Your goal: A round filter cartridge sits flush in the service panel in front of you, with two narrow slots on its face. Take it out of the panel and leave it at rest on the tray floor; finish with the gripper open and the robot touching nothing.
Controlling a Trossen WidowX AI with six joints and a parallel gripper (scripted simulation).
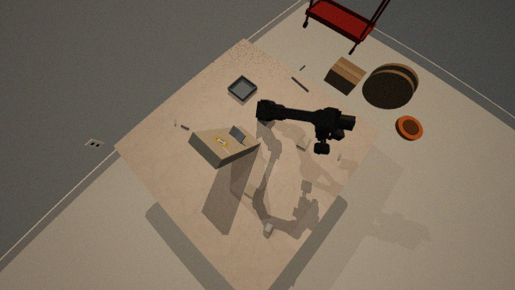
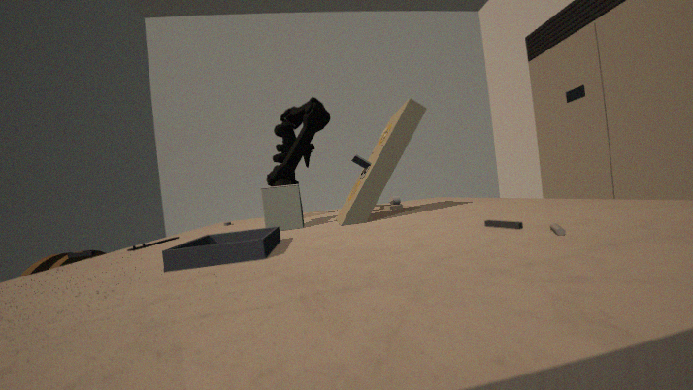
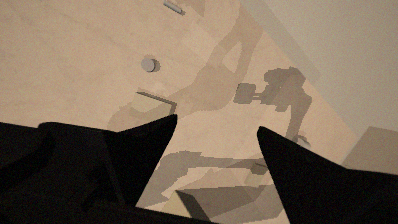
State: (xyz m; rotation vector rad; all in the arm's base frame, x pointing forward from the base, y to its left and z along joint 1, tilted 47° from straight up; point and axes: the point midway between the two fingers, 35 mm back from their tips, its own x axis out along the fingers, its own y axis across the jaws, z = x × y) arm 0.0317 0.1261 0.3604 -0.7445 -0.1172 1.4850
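My gripper tip is 320 mm short of the round filter cartridge, 360 mm to the left of it and 40 mm below it. The rest, counted from my gripper tip: grey flap (230 mm ahead, 360 mm to the right, 50 mm below); grey tray (80 mm behind, 650 mm to the right, 200 mm below); beige service panel (280 mm ahead, 360 mm to the right, 40 mm below).
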